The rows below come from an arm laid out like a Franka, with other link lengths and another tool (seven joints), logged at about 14 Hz.
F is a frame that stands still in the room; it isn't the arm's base.
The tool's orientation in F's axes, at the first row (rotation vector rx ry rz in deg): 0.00 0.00 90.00
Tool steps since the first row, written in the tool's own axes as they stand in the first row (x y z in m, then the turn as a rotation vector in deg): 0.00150 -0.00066 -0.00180 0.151 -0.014 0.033; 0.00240 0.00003 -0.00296 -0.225 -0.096 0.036; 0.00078 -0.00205 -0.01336 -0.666 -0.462 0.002; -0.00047 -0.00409 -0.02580 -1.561 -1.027 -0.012; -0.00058 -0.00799 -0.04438 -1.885 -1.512 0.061; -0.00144 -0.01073 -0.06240 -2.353 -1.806 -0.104
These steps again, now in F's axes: 0.00066 0.00150 -0.00180 0.014 0.151 0.033; -0.00003 0.00240 -0.00296 0.096 -0.225 0.036; 0.00205 0.00078 -0.01336 0.462 -0.666 0.002; 0.00409 -0.00047 -0.02580 1.027 -1.561 -0.012; 0.00799 -0.00058 -0.04438 1.512 -1.885 0.061; 0.01073 -0.00144 -0.06240 1.806 -2.353 -0.104
